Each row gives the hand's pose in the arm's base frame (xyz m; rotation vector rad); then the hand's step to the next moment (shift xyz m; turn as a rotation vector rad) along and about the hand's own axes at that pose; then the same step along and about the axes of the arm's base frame.
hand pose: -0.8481 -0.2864 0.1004 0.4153 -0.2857 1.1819
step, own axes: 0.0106 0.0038 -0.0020 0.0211 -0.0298 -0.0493
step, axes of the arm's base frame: 0.0002 0.0109 0.0034 0.0354 0.0306 -0.0397
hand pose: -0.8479 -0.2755 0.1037 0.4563 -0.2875 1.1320
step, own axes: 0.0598 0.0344 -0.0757 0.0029 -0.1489 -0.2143
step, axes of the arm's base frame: -0.0080 0.0968 -0.0325 0.1357 0.0552 -0.2160
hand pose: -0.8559 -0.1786 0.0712 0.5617 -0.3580 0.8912
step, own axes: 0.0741 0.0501 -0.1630 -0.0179 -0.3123 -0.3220
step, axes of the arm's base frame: 0.0131 0.1688 -0.0768 0.2625 0.0247 -0.3634
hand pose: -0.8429 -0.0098 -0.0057 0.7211 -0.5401 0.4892
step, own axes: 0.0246 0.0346 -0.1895 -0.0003 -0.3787 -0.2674
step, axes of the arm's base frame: 0.0531 0.1651 -0.0874 0.2990 -0.0540 -0.3501
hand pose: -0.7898 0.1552 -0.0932 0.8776 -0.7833 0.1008
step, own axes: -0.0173 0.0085 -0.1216 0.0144 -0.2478 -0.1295
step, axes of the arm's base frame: 0.0541 0.0973 -0.0525 0.1801 -0.0715 -0.2021
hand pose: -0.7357 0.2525 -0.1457 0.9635 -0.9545 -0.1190
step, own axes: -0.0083 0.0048 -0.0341 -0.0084 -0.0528 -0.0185
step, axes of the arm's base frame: 0.0186 0.0288 -0.0090 0.0248 -0.0156 -0.0484
